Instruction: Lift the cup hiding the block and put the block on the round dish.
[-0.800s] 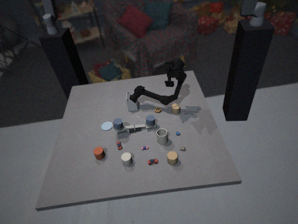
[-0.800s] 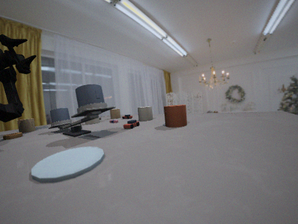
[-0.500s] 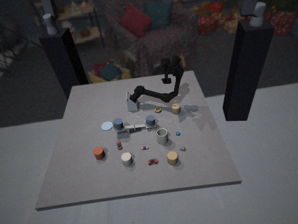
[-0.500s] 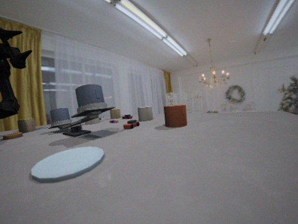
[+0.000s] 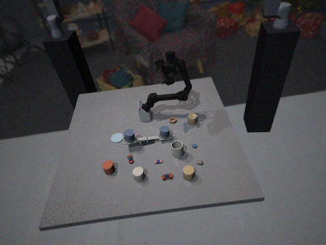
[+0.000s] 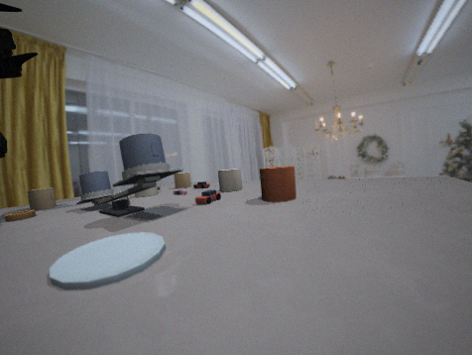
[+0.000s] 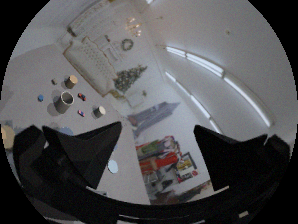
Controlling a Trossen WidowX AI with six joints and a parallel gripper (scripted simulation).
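Right now the block is 130 mm ahead of my gripper tip and 410 mm below it. Round my gripper tip: pale blue round dish: 120 mm ahead, 370 mm to the right, 440 mm below; then small balance: 170 mm ahead, 120 mm to the right, 410 mm below; then blue cup: 200 mm ahead, 250 mm to the right, 340 mm below.
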